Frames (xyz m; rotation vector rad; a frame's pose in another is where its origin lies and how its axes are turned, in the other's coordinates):
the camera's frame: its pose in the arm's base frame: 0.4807 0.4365 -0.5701 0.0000 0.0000 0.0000
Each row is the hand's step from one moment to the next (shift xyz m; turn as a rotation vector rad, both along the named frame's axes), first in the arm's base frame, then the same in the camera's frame.
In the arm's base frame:
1: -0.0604 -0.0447 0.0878 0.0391 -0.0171 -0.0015
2: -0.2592 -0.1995 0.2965 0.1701 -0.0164 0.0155
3: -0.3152 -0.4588 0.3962 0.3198 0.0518 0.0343
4: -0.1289 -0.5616 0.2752 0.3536 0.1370 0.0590
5: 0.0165 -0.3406 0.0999 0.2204 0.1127 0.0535
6: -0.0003 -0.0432 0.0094 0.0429 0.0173 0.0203
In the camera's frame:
1: -0.0604 -0.0447 0.0878 0.0391 -0.0171 -0.0015
2: -0.2592 -0.1995 0.2965 0.1701 -0.0164 0.0155
3: -0.3152 -0.4588 0.3962 0.3198 0.0518 0.0343
4: -0.1289 -0.5616 0.2752 0.3536 0.1370 0.0590
5: 0.0165 -0.3406 0.0999 0.2204 0.1127 0.0535
6: -0.0003 -0.0432 0.0094 0.0429 0.0173 0.0203

